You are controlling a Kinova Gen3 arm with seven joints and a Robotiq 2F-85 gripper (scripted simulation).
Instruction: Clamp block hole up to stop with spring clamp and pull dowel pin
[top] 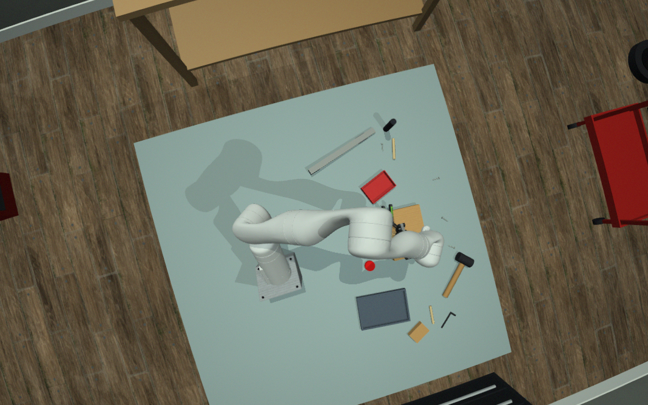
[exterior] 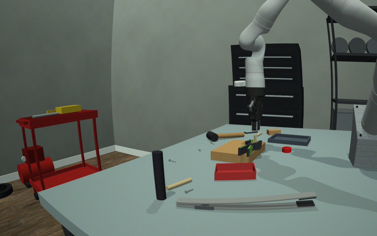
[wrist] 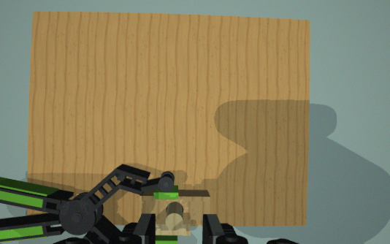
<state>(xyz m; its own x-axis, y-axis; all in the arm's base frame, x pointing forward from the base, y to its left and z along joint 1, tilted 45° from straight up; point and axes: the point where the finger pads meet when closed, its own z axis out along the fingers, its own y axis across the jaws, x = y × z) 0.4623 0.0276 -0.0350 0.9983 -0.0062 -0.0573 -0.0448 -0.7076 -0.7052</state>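
Right now the dowel pin is 60 mm below my hand. Round my hand: red puck 120 mm behind, 90 mm to the right, 100 mm below; small wooden block 70 mm below; wooden bench board 60 mm ahead, 90 mm below.
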